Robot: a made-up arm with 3 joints.
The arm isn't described. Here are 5 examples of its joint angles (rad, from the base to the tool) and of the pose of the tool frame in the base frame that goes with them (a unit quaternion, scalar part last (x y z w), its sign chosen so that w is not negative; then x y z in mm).
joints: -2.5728 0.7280 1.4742
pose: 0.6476 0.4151 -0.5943 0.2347 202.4 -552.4 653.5
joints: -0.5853 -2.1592 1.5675
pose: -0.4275 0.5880 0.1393 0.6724 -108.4 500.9 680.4
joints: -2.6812 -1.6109 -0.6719
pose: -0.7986 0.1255 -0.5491 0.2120 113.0 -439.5 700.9
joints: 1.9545 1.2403 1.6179
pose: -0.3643 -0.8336 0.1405 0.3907 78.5 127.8 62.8
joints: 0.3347 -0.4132 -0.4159
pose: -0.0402 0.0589 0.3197 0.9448 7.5 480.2 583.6
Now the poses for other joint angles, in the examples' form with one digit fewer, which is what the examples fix.
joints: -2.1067 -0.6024 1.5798
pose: 0.486 0.426 -0.169 0.745 283 -166 1055
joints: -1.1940 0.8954 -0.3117
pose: 0.344 -0.635 -0.093 0.685 -66 113 1087
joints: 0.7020 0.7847 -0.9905
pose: -0.315 -0.216 0.705 0.597 -108 298 414
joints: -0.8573 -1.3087 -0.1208
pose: 0.481 0.318 0.328 0.748 89 276 1045
